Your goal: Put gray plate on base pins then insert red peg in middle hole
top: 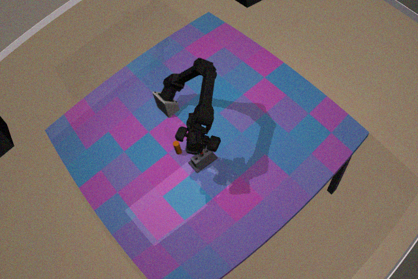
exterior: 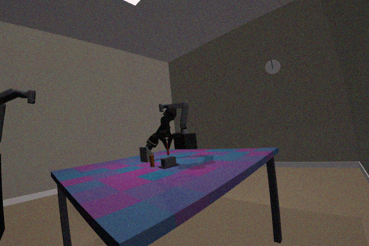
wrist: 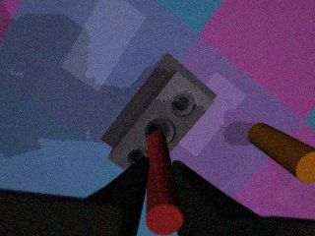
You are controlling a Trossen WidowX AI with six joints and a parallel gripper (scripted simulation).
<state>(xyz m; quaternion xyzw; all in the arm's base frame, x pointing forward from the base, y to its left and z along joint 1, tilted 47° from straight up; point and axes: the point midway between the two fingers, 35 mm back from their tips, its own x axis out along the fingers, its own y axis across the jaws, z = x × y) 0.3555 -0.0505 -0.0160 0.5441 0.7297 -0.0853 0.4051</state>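
My gripper tip is right at the red peg. The rest, counted from my gripper tip: orange cylinder 11 cm behind, 6 cm to the right, 7 cm below; gray plate 7 cm below; dark base 11 cm below.
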